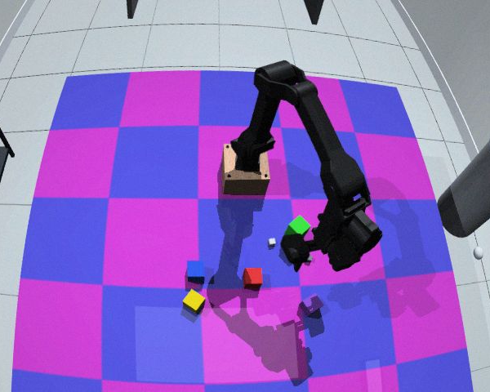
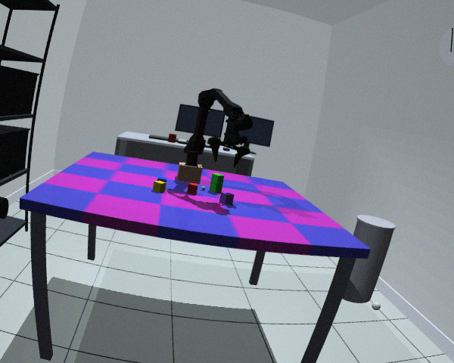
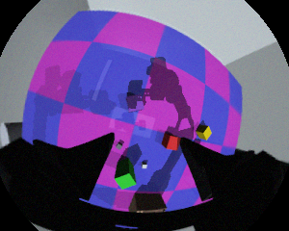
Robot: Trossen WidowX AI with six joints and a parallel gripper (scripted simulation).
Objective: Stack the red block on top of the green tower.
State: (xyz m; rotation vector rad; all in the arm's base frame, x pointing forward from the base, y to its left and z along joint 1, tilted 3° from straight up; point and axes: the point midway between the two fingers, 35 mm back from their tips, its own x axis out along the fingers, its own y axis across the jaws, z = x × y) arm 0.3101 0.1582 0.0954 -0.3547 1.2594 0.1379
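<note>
The red block is 10 mm behind my gripper tip, 120 mm to the right of it and 130 mm below it. The rest, counted from my gripper tip: blue block: 20 mm behind, 260 mm to the right, 130 mm below; then yellow block: 70 mm ahead, 260 mm to the right, 130 mm below; then purple block: 60 mm ahead, 30 mm to the left, 130 mm below.
</note>
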